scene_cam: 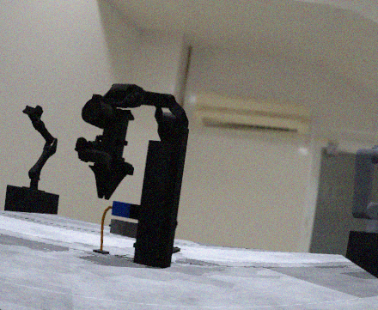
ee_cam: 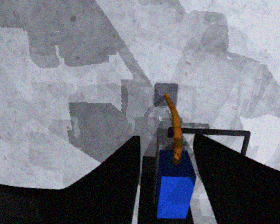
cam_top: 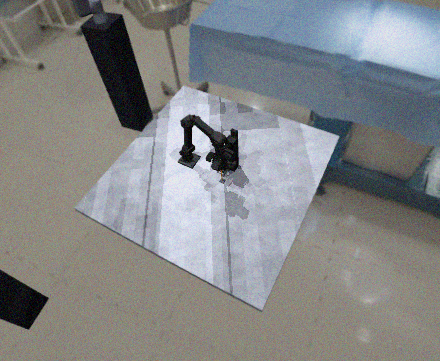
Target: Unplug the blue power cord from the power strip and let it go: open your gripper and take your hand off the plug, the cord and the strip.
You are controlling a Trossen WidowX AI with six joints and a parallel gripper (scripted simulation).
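My gripper tip is 70 mm to the right of the blue plug and 10 mm above it.
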